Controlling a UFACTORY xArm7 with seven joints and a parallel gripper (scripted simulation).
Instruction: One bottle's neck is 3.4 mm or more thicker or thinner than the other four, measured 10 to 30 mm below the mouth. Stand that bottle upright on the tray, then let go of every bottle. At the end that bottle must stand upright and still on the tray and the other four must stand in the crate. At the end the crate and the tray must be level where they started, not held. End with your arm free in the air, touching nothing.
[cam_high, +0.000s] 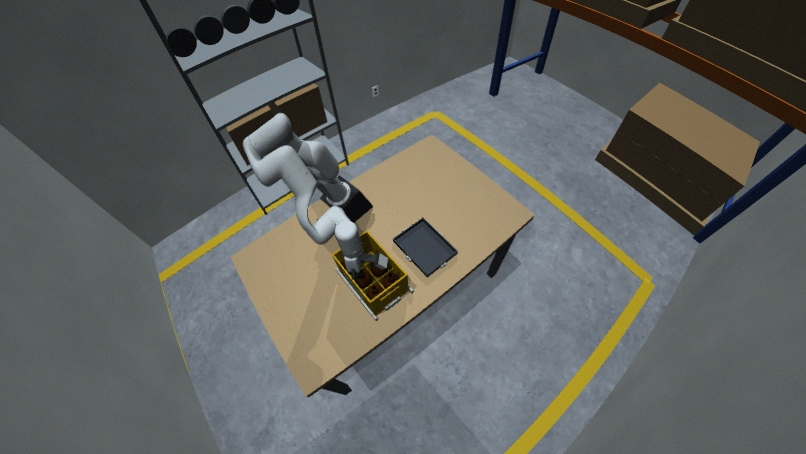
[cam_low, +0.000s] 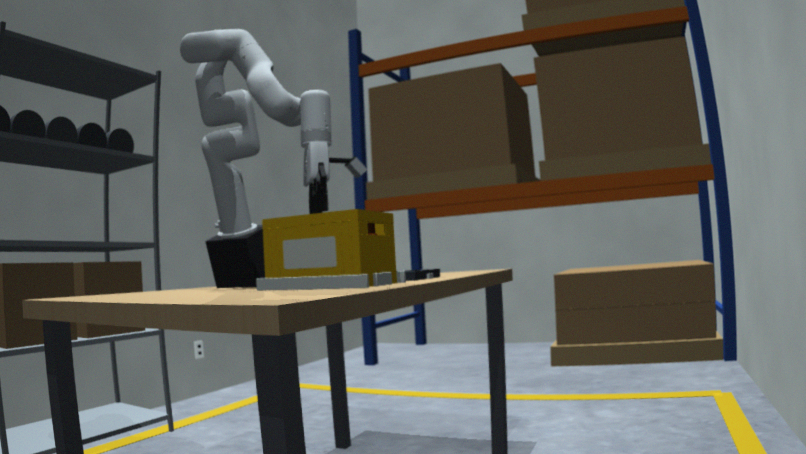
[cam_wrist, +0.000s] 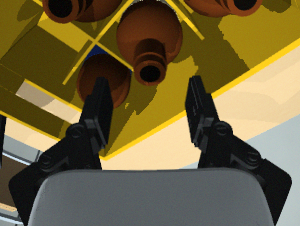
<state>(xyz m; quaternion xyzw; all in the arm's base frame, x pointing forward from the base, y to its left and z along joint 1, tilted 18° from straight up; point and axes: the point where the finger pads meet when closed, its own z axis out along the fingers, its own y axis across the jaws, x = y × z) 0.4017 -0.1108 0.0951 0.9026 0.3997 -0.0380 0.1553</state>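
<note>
Now: hand 40 mm to the right of the crate and 120 mm above it. Also, from my hand: tray: 340 mm to the left, 190 mm below; then bottle: 90 mm ahead, 90 mm to the left, 110 mm below.
</note>
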